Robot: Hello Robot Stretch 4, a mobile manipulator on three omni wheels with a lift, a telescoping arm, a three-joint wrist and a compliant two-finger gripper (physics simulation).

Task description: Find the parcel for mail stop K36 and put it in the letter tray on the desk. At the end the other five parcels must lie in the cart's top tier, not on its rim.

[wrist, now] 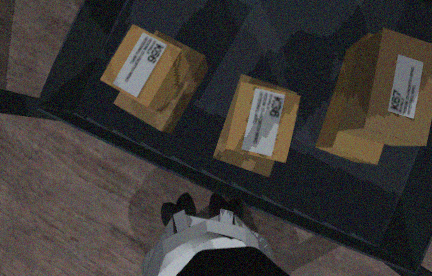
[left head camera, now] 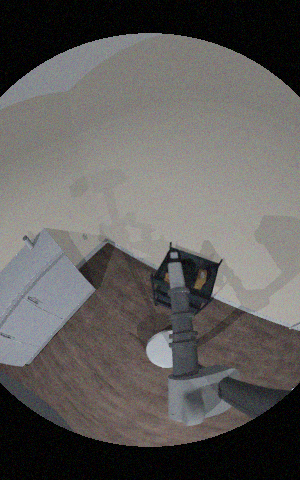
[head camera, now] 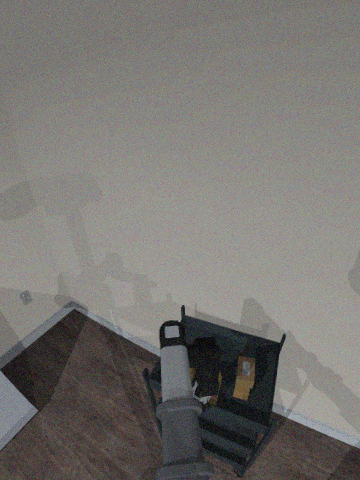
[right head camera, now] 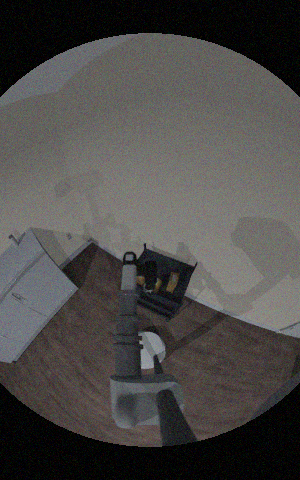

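Pixels of known places: gripper, between the fingertips: (wrist: 201,207) (right head camera: 146,294); robot's base, origin of its link: (left head camera: 166,347) (right head camera: 144,348).
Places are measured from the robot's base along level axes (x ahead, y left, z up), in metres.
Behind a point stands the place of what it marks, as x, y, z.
Note:
In the wrist view the parcel labelled K36 (wrist: 235,117) {0.492, -0.095, 0.735} lies in the middle of the dark cart's top tier (wrist: 125,145) {0.481, 0.019, 0.683} (head camera: 230,330) {0.706, -0.243, 0.694} (right head camera: 170,259) {0.699, -0.255, 0.679}. The parcel labelled K66 (wrist: 170,65) {0.542, -0.046, 0.735} lies to its left and the parcel labelled K67 (wrist: 395,110) {0.485, -0.230, 0.737} (head camera: 244,389) (right head camera: 172,282) {0.467, -0.231, 0.735} to its right. More cardboard shows under or beside each labelled face; I cannot tell whether these are separate parcels. My gripper (wrist: 201,207) {0.412, -0.055, 0.690} (head camera: 202,399) is partly open, with a gap between its fingertips. In the wrist view it shows over the near rim, below K36 and apart from it. The desk and letter tray do not show.
The arm (head camera: 180,425) {0.232, 0.002, 1.107} (left head camera: 184,340) {0.088, 0.002, 1.113} (right head camera: 127,335) {0.114, -0.004, 1.122} extends beside and over the cart's left part. Pale walls stand behind the cart. A white cabinet (left head camera: 40,300) {0.265, 1.162, 0.618} (right head camera: 30,310) {0.175, 1.224, 0.422} stands at the left. A white round disc (left head camera: 159,350) {-0.013, 0.075, 0.187} (right head camera: 152,350) {-0.009, -0.080, 0.187} is on the floor side before the cart.

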